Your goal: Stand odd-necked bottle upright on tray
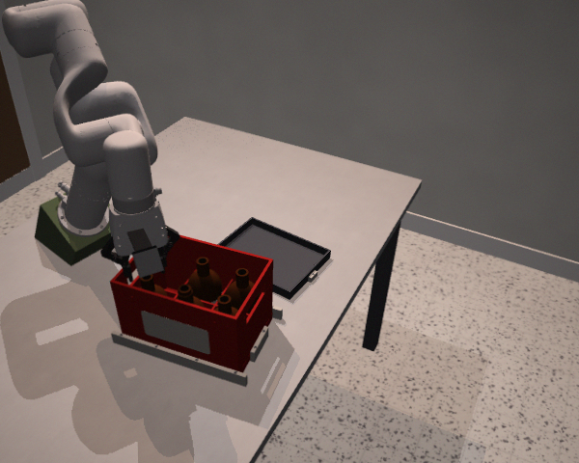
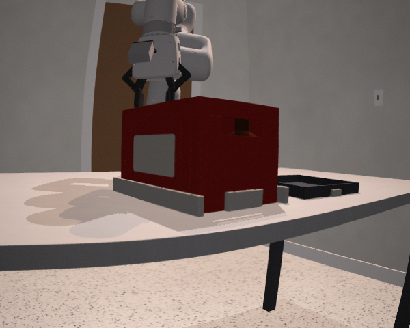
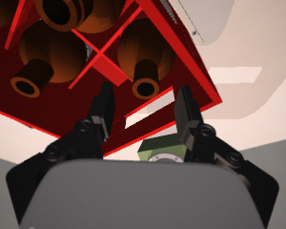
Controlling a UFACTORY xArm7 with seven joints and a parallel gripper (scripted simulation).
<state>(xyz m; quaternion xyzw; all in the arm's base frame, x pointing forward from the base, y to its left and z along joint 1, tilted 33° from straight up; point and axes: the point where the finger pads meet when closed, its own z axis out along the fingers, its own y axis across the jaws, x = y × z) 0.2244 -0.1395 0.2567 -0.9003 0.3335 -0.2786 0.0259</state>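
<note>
The red crate lies 8 cm ahead of my hand, 4 cm to the left of it and 11 cm below it. Also, from my hand: black tray (13 cm ahead, 33 cm to the left, 18 cm below).
</note>
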